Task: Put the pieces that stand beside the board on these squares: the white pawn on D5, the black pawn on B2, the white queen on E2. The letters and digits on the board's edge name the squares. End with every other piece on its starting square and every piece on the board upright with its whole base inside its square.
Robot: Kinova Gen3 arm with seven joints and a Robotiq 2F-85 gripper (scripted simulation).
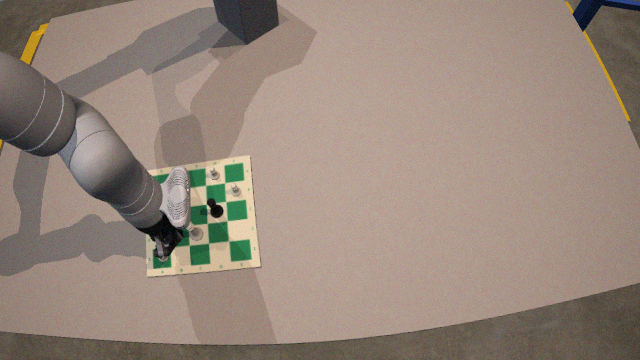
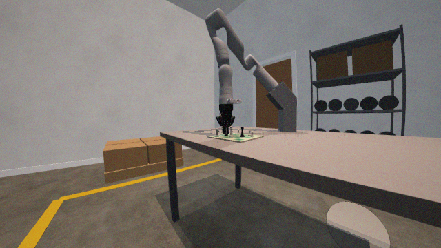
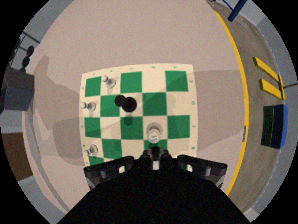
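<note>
Now: hand 10 mm above the black pawn. Also, from my hand: tall black piece (70 mm to the left, 50 mm behind); cream chessboard (40 mm behind, 30 mm to the left, 30 mm below).
</note>
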